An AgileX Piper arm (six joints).
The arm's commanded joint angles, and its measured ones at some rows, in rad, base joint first. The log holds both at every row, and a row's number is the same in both.
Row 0, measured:
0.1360, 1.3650, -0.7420, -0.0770, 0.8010, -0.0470
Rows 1 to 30, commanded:
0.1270, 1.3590, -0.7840, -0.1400, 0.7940, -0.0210
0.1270, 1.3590, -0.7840, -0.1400, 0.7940, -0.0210
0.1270, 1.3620, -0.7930, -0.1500, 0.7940, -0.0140
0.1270, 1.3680, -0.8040, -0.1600, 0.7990, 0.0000
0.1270, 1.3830, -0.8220, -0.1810, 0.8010, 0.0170
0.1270, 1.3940, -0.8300, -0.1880, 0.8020, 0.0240
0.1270, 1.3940, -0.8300, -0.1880, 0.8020, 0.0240
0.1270, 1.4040, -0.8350, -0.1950, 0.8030, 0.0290
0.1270, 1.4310, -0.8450, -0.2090, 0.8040, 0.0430
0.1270, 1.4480, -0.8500, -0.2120, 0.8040, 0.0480
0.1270, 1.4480, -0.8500, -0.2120, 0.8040, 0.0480
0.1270, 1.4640, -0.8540, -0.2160, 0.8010, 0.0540
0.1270, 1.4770, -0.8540, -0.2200, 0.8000, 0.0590
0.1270, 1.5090, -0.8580, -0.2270, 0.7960, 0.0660
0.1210, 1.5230, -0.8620, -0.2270, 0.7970, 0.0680
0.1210, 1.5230, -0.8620, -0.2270, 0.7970, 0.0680
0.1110, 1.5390, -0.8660, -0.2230, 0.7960, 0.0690
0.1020, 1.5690, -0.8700, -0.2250, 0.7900, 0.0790
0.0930, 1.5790, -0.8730, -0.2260, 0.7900, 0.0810
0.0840, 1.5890, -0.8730, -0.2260, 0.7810, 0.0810
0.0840, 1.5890, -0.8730, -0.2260, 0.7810, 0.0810
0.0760, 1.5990, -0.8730, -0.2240, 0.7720, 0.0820
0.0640, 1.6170, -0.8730, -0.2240, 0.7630, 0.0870
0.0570, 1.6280, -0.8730, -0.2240, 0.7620, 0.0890
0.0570, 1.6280, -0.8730, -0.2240, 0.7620, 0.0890
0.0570, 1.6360, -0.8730, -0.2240, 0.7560, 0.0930
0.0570, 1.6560, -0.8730, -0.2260, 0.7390, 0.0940
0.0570, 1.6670, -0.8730, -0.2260, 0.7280, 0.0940
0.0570, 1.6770, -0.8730, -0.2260, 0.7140, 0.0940
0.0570, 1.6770, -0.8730, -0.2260, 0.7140, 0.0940
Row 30, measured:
0.0620, 1.6510, -0.8690, -0.2170, 0.7450, 0.0850
